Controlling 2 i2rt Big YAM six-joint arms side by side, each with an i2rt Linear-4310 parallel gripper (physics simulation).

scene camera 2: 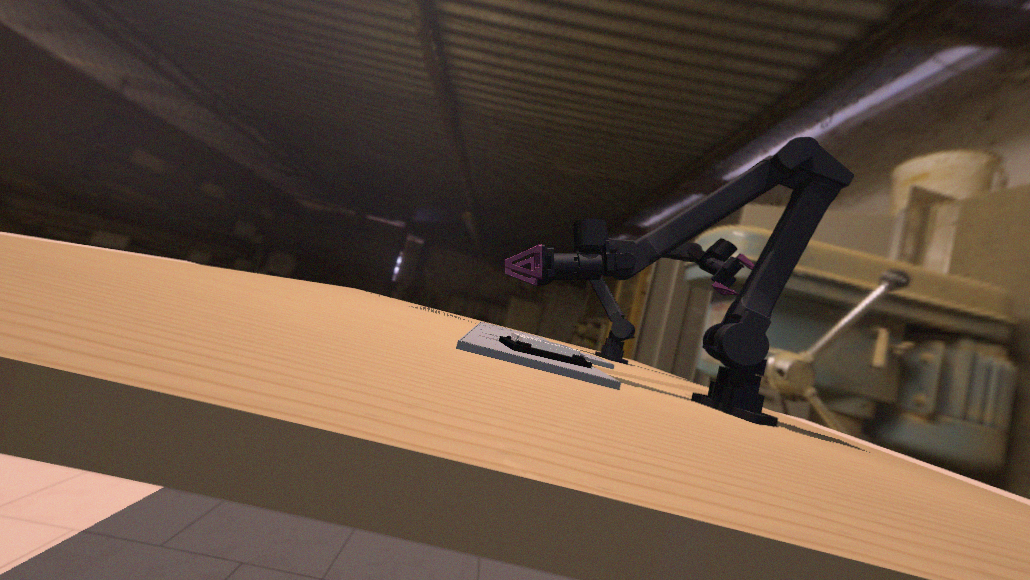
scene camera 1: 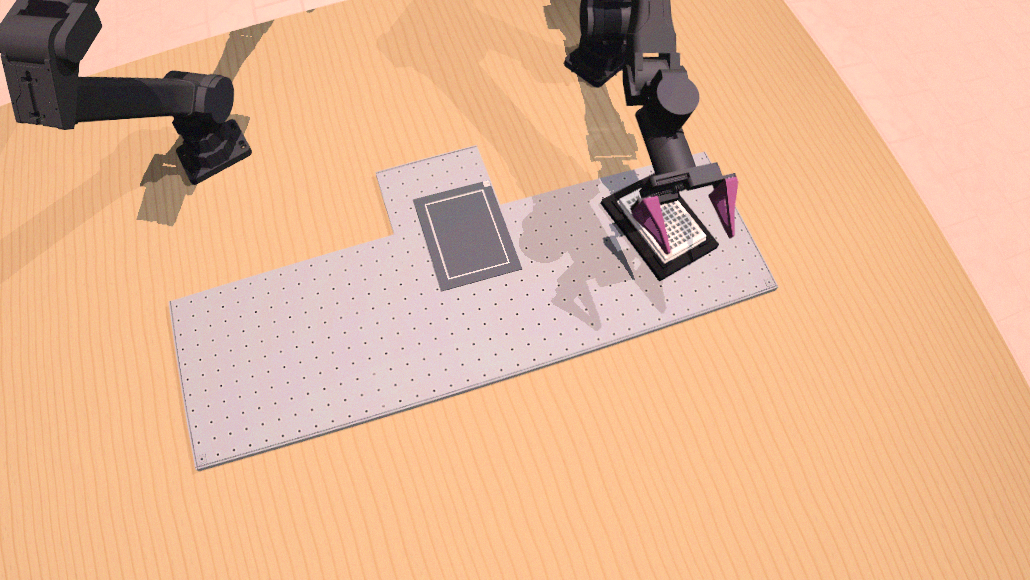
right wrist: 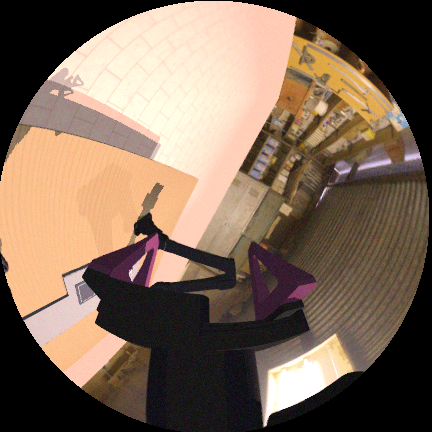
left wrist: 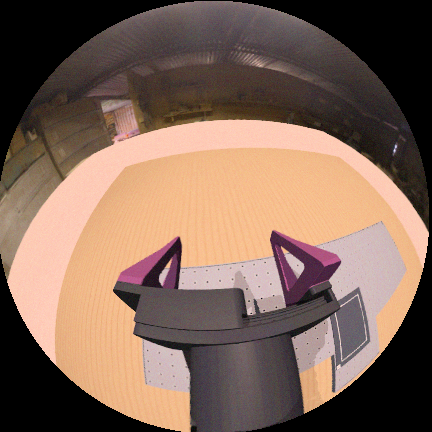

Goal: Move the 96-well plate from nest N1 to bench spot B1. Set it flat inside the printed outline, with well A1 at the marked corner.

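Places are measured from the left arm's base along level axes (x up, y right, z ahead), in millimetres.
Pixels of known places: left gripper, fingertip midpoint: [scene camera 2: 504, 267] [scene camera 1: 700, 245] [left wrist: 226, 238]; right gripper, fingertip midpoint: [right wrist: 204, 242]; left arm's base, link origin: [scene camera 2: 731, 412] [scene camera 1: 599, 60] [right wrist: 142, 223]; right arm's base, link origin: [scene camera 2: 610, 359] [scene camera 1: 214, 153].
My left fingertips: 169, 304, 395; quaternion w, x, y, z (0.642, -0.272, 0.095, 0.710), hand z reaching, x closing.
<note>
Ahead of a thing's pixels: the offset from my left fingertips to its middle, as dx, dy, dz. "spot": to the spot under its first point. Level surfaces: height alone.
The white 96-well plate @[-137, -82, -91] [scene camera 1: 684, 229] sits in the black nest N1 @[-147, -82, -92] [scene camera 1: 660, 270] [scene camera 2: 544, 353] at the right of the pegboard; the gripper covers part of it and well A1 cannot be made out. In the left wrist view the gripper body hides the plate. My left gripper [scene camera 1: 699, 243] [scene camera 2: 513, 265] [left wrist: 226, 238] is open and empty, raised well above the nest. My right gripper [scene camera 2: 740, 278] is open and empty, high and away from the board. Spot B1 is a dark pad @[spot: -154, +144, -297] [scene camera 1: 468, 234] [left wrist: 353, 327] with a white outline @[spot: -154, +186, -322] [scene camera 1: 437, 241] and a small white corner mark @[-154, +55, -342] [scene camera 1: 486, 183] [left wrist: 338, 367].
The perforated grey board @[dx -156] [scene camera 1: 324, 345] [scene camera 2: 475, 338] lies on the wooden table @[dx -169] [scene camera 1: 504, 489] [scene camera 2: 288, 345]. B1 is left of the nest in scene camera 1. The left arm's shadow falls on the board between them. The right arm's base [scene camera 1: 212, 152] stands at the upper left of the board.
</note>
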